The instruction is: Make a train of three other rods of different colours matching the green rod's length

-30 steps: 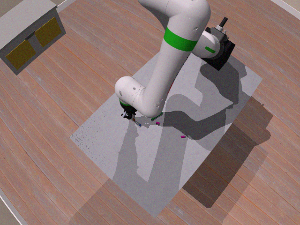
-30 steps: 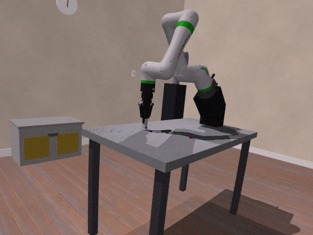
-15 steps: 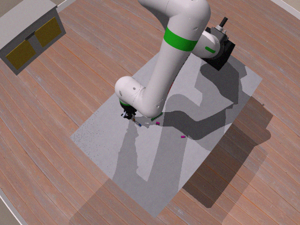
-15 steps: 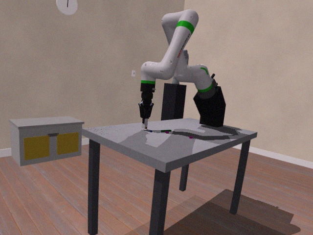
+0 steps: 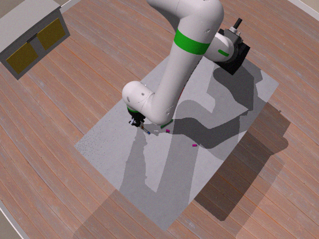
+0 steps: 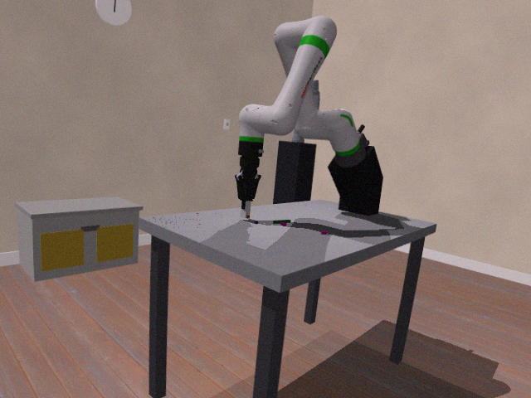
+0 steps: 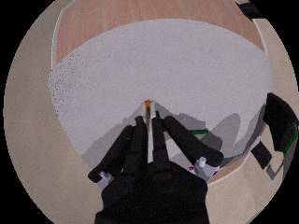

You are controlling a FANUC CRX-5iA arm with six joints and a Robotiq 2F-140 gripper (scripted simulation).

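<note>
My gripper is now 4 cm to the right of the grey rod and 4 cm above it. From my hand the other things lie so: small blue rod 6 cm to the left, 4 cm below; orange rod 3 cm below; green rod 11 cm behind, 10 cm to the left, 4 cm below.
</note>
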